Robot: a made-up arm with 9 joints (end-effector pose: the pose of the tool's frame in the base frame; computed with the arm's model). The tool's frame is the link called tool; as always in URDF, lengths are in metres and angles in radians. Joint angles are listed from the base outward.
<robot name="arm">
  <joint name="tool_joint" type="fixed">
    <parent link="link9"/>
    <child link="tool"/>
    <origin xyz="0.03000 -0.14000 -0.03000" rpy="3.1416 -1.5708 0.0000"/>
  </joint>
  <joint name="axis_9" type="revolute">
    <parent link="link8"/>
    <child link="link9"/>
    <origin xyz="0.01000 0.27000 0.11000" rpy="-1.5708 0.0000 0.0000"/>
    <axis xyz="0 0 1"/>
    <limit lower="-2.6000" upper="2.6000"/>
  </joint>
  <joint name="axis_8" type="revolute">
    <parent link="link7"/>
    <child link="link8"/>
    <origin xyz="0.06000 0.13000 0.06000" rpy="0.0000 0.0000 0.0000"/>
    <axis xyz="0 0 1"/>
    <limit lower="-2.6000" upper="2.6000"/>
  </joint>
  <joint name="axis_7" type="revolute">
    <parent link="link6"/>
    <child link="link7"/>
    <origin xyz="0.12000 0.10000 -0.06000" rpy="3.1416 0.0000 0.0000"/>
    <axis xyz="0 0 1"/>
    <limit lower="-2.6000" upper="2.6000"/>
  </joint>
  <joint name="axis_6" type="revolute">
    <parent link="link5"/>
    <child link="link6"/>
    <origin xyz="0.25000 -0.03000 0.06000" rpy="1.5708 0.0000 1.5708"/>
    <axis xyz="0 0 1"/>
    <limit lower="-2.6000" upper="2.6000"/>
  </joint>
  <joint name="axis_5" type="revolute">
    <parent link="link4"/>
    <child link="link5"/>
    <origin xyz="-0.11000 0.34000 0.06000" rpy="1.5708 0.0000 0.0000"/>
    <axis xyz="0 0 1"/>
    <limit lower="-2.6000" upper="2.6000"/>
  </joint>
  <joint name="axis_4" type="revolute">
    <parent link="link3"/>
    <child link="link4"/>
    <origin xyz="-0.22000 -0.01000 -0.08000" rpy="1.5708 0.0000 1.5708"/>
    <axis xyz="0 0 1"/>
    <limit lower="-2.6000" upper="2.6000"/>
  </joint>
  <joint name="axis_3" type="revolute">
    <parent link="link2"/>
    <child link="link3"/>
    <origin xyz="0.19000 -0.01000 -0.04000" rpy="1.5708 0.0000 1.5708"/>
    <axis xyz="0 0 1"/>
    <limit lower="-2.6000" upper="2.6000"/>
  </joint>
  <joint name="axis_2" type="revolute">
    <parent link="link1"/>
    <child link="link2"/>
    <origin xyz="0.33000 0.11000 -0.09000" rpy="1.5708 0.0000 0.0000"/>
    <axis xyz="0 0 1"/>
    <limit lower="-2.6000" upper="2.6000"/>
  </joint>
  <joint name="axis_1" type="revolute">
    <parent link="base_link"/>
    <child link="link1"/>
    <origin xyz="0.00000 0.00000 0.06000" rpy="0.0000 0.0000 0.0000"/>
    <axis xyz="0 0 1"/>
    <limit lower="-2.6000" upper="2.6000"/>
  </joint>
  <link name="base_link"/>
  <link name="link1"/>
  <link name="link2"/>
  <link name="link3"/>
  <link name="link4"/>
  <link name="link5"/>
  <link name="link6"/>
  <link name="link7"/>
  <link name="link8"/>
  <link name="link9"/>
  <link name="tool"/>
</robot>
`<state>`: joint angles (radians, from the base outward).
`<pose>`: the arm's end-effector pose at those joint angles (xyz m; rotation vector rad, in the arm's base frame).
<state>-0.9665 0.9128 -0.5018 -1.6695 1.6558 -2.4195 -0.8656 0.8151 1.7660</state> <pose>-0.1312 -0.1684 -0.1578 -0.6493 0.5741 0.8773</pose>
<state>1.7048 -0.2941 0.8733 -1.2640 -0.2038 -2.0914 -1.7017 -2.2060 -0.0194</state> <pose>0.0795 0.6831 -0.4004 0.1242 -0.8998 0.1162</pose>
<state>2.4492 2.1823 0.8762 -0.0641 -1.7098 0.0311 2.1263 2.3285 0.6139</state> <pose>-0.4100 0.0669 0.1020 -1.2491 -1.9768 0.8486</pose>
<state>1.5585 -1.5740 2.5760 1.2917 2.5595 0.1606 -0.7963 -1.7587 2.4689</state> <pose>-0.2500 0.5915 0.2304 -0.6334 -0.7104 -2.7251</pose>
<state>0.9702 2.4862 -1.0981 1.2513 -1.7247 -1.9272 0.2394 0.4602 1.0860</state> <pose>0.2264 0.7932 0.1463 -0.2791 1.2393 0.2379</pose>
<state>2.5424 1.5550 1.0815 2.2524 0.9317 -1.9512 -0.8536 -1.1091 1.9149</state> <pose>-0.1444 -0.4439 -0.4853 -0.1404 0.8711 -0.8122</pose>
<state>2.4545 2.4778 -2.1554 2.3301 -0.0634 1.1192 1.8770 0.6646 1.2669</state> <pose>-0.1571 0.6406 -0.2479 -0.3196 0.4259 0.6944</pose>
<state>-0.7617 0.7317 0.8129 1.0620 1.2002 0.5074 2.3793 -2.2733 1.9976</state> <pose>0.4862 0.1245 0.2355 0.4092 -0.7368 1.3194</pose>
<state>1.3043 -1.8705 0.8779 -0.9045 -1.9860 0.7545 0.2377 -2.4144 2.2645</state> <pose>-0.3973 0.2837 -0.1550 -0.1534 -1.3084 1.3365</pose>
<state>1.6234 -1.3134 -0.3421 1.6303 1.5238 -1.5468 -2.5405 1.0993 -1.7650</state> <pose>-0.7047 -0.0763 -0.0301 -0.3430 2.3494 -1.5301</pose>
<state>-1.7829 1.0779 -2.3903 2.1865 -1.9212 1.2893 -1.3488 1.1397 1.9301</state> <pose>-0.0407 -0.1772 0.2641 -0.0868 -1.9696 -1.4302</pose>
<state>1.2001 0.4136 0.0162 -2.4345 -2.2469 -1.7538 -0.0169 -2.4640 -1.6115</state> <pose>0.4029 -0.0814 -0.3154 1.1331 0.1274 -1.8738</pose>
